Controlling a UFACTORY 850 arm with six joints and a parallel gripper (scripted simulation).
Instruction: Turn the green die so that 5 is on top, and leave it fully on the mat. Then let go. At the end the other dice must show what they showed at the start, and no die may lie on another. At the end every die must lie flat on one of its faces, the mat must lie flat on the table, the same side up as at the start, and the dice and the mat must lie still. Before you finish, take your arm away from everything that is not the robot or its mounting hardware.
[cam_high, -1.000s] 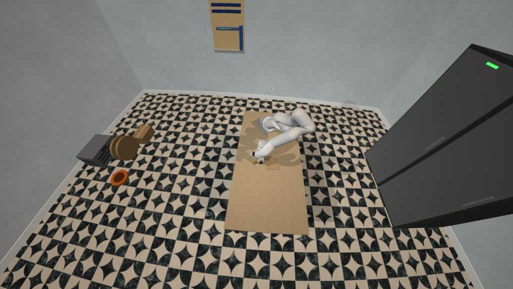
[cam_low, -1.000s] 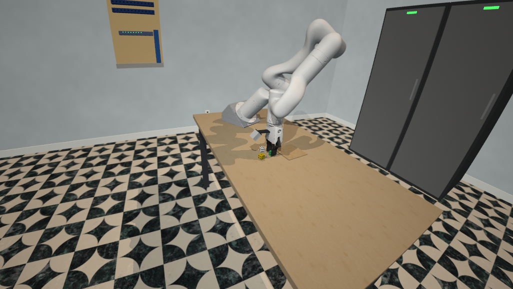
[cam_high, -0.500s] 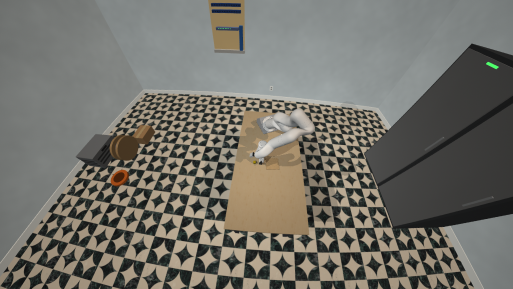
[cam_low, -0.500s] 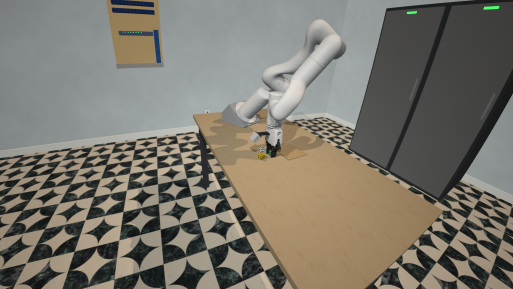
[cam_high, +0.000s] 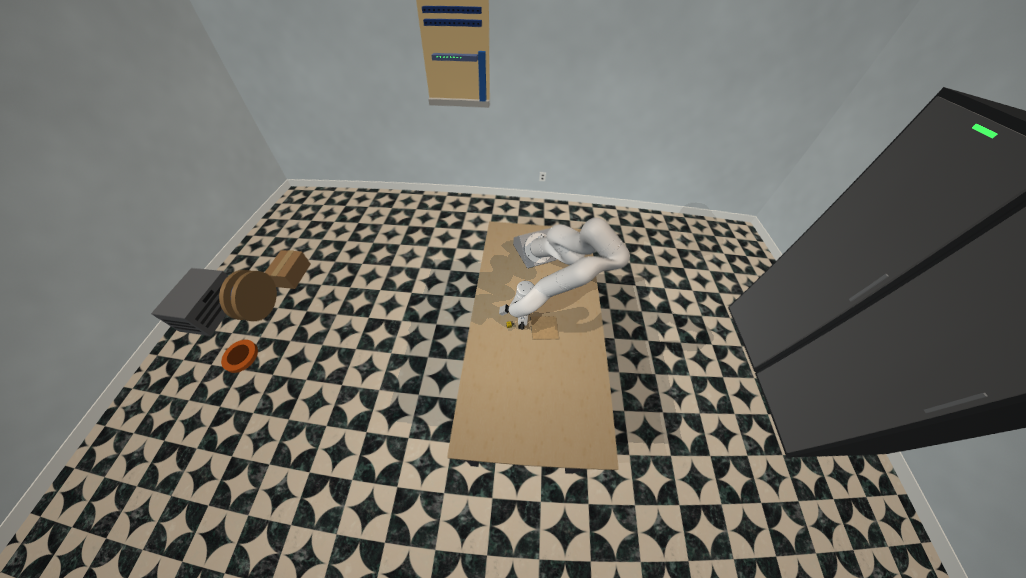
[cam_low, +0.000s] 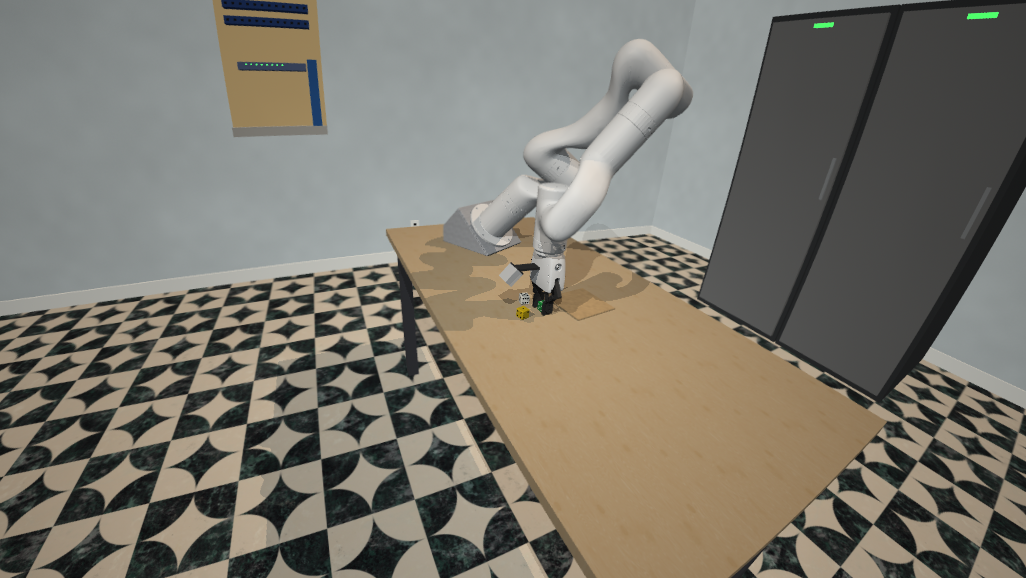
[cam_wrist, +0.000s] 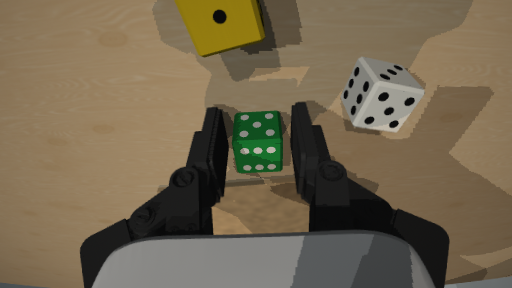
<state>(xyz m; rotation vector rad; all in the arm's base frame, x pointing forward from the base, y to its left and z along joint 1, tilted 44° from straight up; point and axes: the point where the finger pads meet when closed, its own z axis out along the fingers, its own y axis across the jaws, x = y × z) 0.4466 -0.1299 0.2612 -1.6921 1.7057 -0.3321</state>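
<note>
Right now the green die is 10 mm below my hand. Round my hand: white die: 60 mm behind, 30 mm to the right, 10 mm below; then yellow die: 20 mm ahead, 60 mm to the right, 10 mm below; then tan mat: 10 mm behind, 130 mm to the left, 20 mm below.
</note>
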